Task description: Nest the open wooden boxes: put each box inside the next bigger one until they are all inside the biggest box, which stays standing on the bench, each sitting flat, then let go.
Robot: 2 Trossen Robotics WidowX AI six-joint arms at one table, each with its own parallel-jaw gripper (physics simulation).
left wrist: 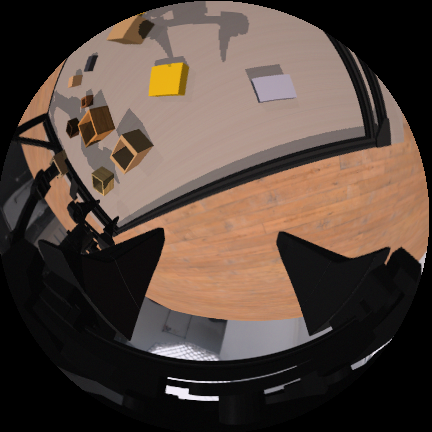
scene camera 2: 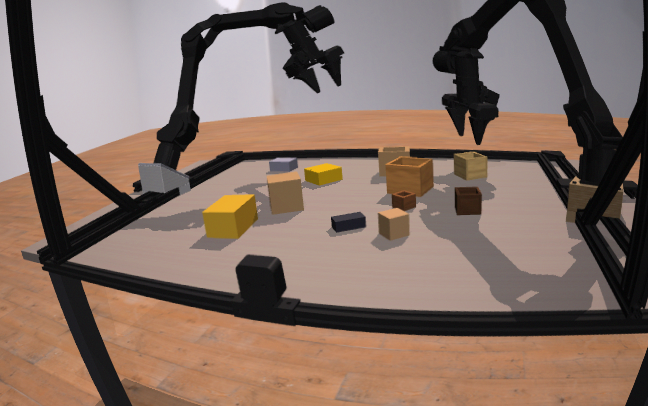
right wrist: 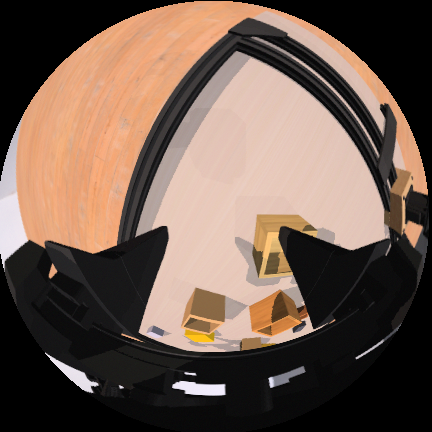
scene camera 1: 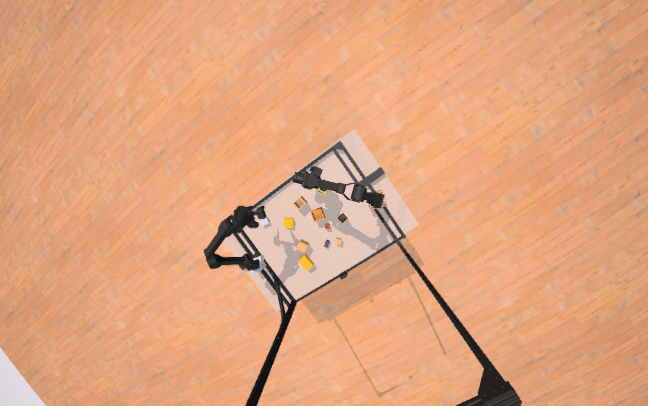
Scene:
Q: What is my right gripper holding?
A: Nothing.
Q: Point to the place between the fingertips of my left gripper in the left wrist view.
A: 222,235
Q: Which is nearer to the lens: the orange-brown box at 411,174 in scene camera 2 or the pale wooden box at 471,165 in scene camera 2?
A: The orange-brown box.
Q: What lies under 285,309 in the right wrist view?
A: An orange-brown box.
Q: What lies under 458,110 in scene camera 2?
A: My right gripper.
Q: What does the pale wooden box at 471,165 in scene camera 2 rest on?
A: The table.

